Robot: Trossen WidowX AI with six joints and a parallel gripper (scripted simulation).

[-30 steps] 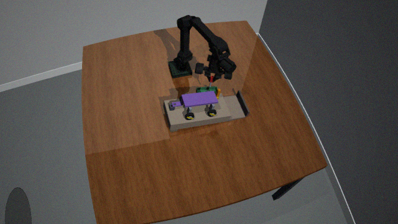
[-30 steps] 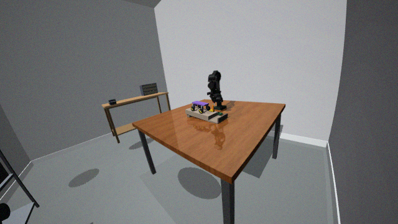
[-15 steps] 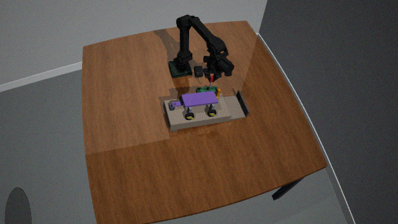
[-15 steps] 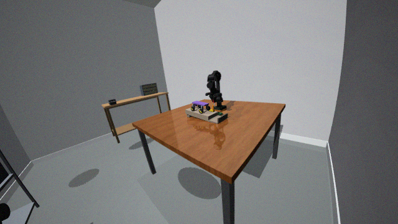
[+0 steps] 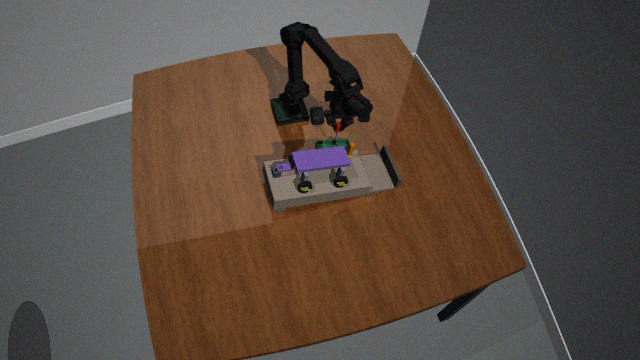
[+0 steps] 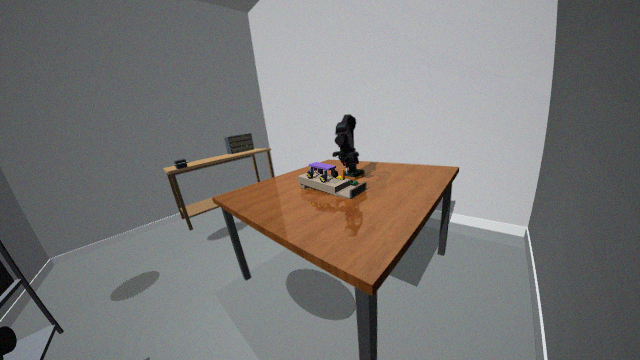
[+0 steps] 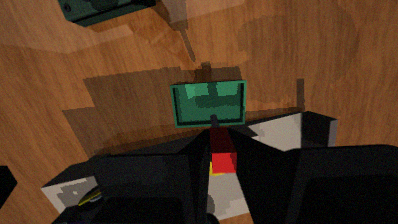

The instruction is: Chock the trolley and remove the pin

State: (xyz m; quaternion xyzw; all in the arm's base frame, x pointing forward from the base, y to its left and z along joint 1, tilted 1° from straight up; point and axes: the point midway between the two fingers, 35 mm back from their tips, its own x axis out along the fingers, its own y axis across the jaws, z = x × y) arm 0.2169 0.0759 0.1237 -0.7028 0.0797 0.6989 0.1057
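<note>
My gripper tip is 120 mm above the green tray. Round my gripper tip: purple-topped trolley (110 mm ahead, 120 mm to the right, 10 mm below); then yellow chock (70 mm ahead, 10 mm to the right, 30 mm below); then red-headed stop pin (right at my gripper tip).
</note>
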